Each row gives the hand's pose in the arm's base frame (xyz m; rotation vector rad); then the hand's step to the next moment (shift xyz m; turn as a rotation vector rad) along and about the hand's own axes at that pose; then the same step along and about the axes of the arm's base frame.
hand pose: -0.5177 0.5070 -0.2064 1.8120 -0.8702 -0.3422
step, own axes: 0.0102 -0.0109 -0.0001 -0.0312 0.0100 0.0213
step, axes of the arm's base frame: 0.0115 -0.0050 -0.0081 -0.0384 0.0053 -0.0049
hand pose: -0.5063 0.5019 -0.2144 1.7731 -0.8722 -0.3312
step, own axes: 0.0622 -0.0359 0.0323 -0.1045 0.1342 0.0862
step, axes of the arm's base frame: 0.0378 -0.0606 -0.0331 -0.1775 -0.0078 0.0691
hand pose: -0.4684 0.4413 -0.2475 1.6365 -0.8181 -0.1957
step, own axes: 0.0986 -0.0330 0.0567 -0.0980 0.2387 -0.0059
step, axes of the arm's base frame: 0.0546 -0.1042 -0.0141 -0.1639 0.0601 0.1902
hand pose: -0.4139 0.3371 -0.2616 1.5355 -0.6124 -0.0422
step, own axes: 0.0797 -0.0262 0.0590 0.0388 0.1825 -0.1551
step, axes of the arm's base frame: 0.0536 -0.0874 -0.0020 0.0309 0.1385 0.1968
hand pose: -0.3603 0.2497 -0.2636 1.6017 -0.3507 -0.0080
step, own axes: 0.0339 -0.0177 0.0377 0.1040 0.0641 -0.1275
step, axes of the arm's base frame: 0.0279 -0.0441 -0.0128 0.1128 0.0991 0.0930
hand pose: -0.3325 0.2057 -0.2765 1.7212 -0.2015 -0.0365
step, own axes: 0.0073 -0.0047 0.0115 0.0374 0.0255 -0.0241
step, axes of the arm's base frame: 0.0061 -0.0117 -0.0058 0.0373 0.0140 0.0323
